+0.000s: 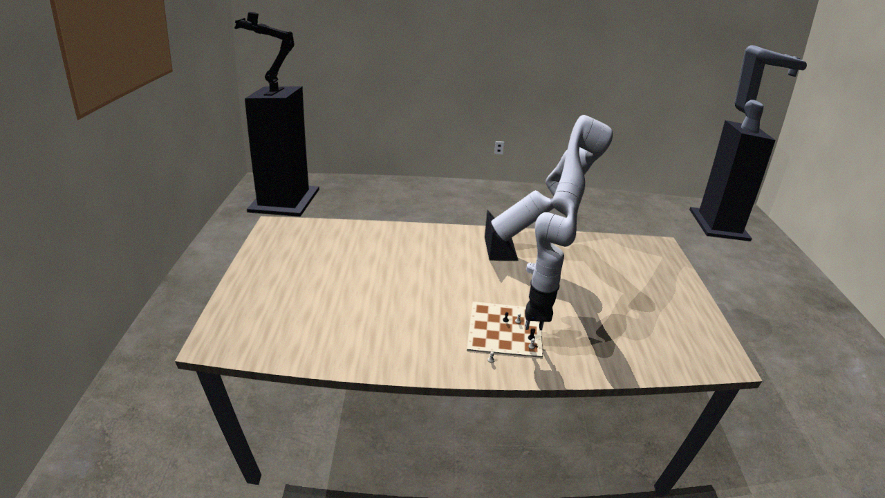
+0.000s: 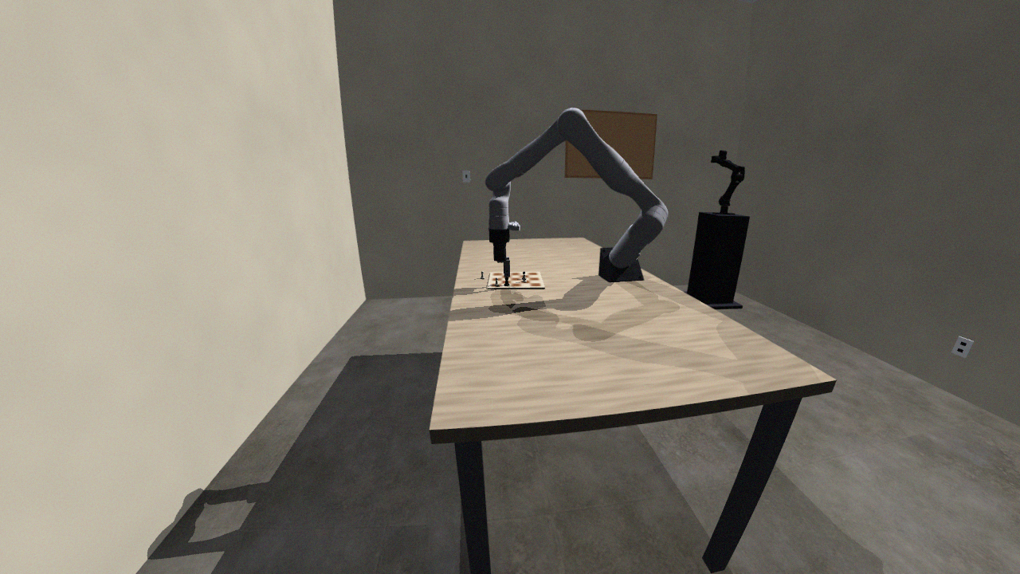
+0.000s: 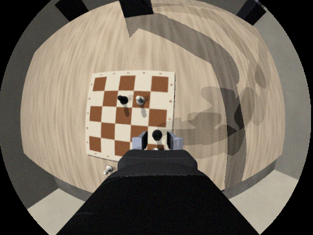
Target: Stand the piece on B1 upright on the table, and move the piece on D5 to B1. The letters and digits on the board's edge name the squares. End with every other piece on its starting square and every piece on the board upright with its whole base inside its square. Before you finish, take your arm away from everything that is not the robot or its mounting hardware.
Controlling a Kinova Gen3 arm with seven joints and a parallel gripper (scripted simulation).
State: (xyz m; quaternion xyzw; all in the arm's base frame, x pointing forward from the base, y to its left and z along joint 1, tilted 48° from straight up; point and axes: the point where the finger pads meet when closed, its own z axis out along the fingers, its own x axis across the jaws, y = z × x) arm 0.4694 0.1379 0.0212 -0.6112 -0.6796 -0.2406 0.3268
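My gripper is now 4 cm past the chessboard, 8 cm to the left of it and 6 cm above it.
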